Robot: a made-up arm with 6 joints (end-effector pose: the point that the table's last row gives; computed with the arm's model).
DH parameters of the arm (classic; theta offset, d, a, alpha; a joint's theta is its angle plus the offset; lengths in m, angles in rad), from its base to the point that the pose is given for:
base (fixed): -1.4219 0 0.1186 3.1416
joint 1: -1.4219 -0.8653 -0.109 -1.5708
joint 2: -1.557 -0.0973 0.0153 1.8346
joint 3: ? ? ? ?
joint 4: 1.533 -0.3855 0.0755 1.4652
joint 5: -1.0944 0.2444 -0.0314 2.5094
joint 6: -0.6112 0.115 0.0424 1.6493
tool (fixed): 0.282 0.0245 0 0
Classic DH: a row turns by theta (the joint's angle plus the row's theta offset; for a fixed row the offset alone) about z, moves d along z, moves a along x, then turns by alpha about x.
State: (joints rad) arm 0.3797 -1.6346 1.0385 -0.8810 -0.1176 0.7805
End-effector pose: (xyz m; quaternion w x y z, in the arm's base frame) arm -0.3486 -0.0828 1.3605 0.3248 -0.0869 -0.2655 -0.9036
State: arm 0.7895 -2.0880 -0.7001 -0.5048 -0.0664 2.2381
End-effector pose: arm 0.2439 0.3847 1.2559 0.4217 -0.1116 0.6083 0.6630
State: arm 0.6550 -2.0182 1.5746 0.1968 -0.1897 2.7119
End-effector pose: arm -0.0531 -0.2214 1.4526 0.0871 -0.4377 -0.3377 0.8287
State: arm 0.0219 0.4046 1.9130 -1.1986 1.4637 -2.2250
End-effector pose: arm -0.5706 -0.3477 0.7840 0.2963 0.4373 -0.4457 0.7227
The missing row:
joint 3: -1.5672 0.5051 -0.0558 1.5841
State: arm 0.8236 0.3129 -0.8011 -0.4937 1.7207 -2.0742
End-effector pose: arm 0.2347 0.5644 0.5033 0.7002 -0.3240 0.5924 -0.2318
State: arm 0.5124 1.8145 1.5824 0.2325 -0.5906 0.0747
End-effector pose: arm 0.0763 -0.2656 0.2527 0.0834 -0.3551 0.8485 0.3835
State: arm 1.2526 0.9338 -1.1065 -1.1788 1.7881 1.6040
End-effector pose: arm 0.5521 0.2639 0.5952 0.6376 -0.5612 -0.5142 0.1187
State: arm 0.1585 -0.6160 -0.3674 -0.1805 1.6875 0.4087
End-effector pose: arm -0.6196 0.4671 0.8560 0.2766 0.3876 -0.5732 0.6669
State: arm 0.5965 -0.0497 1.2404 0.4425 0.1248 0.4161
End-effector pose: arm -0.6909 0.2522 0.6978 0.1644 -0.0667 -0.1988 -0.9639
